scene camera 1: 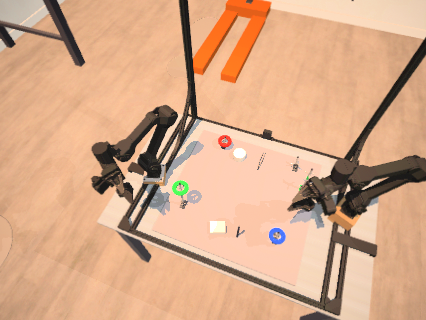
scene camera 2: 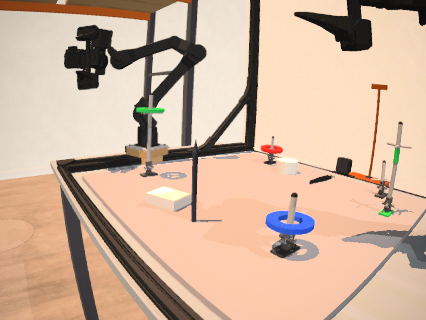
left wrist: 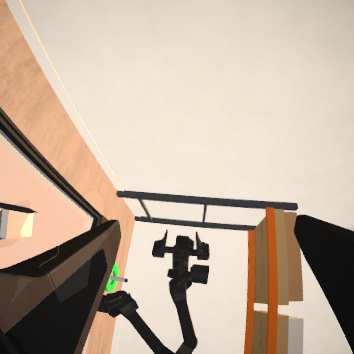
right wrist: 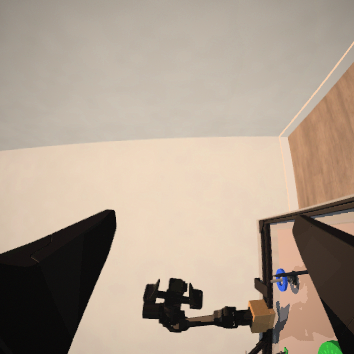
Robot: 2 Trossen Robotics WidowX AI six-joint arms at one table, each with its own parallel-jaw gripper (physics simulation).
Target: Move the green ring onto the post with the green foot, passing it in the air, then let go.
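Seen in the pictures: left gripper, fingertip midpoint: (scene camera 1: 289, 206) (left wrist: 209, 227) (right wrist: 174, 281); right gripper, fingertip midpoint: (scene camera 1: 127, 198) (scene camera 2: 76, 54) (left wrist: 181, 230) (right wrist: 206, 222); left arm's base, link origin: (scene camera 1: 349, 210) (right wrist: 249, 316); right arm's base, link origin: (scene camera 1: 154, 172).
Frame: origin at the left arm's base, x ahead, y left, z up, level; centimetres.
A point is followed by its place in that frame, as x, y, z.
Observation:
The green ring (scene camera 1: 174, 189) @[60.1, 47.5, 9.3] (scene camera 2: 141, 110) @[56.4, 47.5, 9.1] (left wrist: 115, 269) @[59.3, 47.6, 9.3] hangs level, high around a tall grey post (scene camera 2: 149, 135) @[58.5, 45.3, 2.7] with a dark foot. The post with the green foot (scene camera 2: 394, 175) @[21.6, 1.2, 0.8] has a green band and a thin crossbar; in scene camera 1 my left gripper partly hides it. My left gripper (scene camera 1: 298, 202) (left wrist: 209, 227) @[17.8, 31.4, 29.8] (right wrist: 174, 281) @[17.8, 31.4, 29.8] is open and empty, above the table near that post; it shows partly at the top right of scene camera 2. My right gripper (scene camera 1: 133, 184) (scene camera 2: 87, 57) @[63.0, 65.3, 24.0] (left wrist: 181, 230) @[63.0, 65.3, 24.0] (right wrist: 206, 222) @[63.0, 65.3, 24.0] is open and empty, high and left of the green ring.
A blue ring (scene camera 1: 270, 236) @[18.8, 32.0, -2.6] (scene camera 2: 273, 225) @[16.0, 32.9, -2.7] and a red ring (scene camera 1: 219, 142) @[68.5, 9.5, -2.8] (scene camera 2: 265, 149) @[65.8, 9.8, -2.8] sit on short posts. A white block (scene camera 1: 217, 227) @[39.0, 43.5, -5.7] (scene camera 2: 167, 198) @[36.4, 43.8, -5.7], a white cylinder (scene camera 1: 239, 154) @[56.4, 7.5, -4.2] (scene camera 2: 287, 166) @[54.1, 8.4, -5.3], an upright black rod (scene camera 2: 195, 185) @[29.7, 40.2, -1.1] and another short post (scene camera 2: 383, 172) @[31.7, -7.4, -1.7] stand on the table.

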